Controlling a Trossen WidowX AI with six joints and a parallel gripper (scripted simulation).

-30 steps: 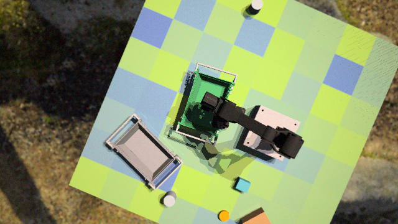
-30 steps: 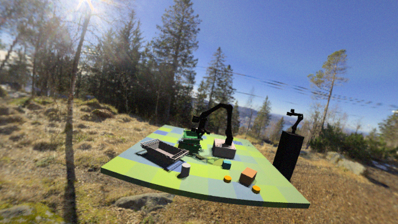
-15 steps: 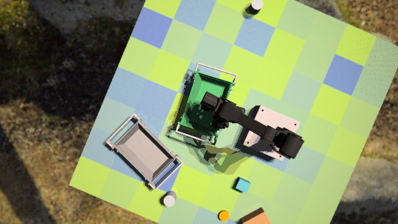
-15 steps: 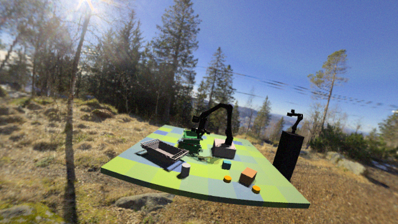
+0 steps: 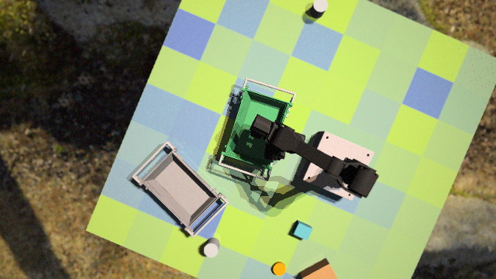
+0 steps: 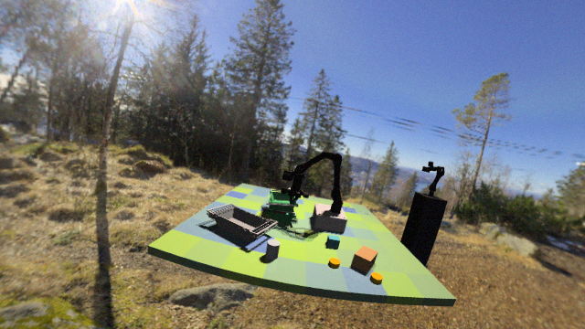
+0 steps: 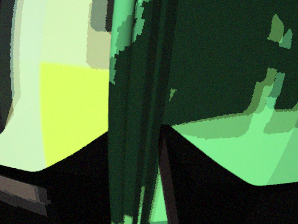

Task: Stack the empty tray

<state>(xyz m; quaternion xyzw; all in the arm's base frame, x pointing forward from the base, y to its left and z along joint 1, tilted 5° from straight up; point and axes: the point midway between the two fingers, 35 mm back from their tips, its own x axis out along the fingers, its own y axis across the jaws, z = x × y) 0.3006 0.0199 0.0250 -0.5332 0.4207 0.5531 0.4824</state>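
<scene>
My gripper tip is 7 cm short of the green tray, 3 cm below it and 1 cm to the right of it. The rest, counted from my gripper tip: brown cube (43 cm behind, 41 cm to the left, 6 cm below); then teal cube (28 cm to the left, 28 cm behind, 7 cm below).
</scene>
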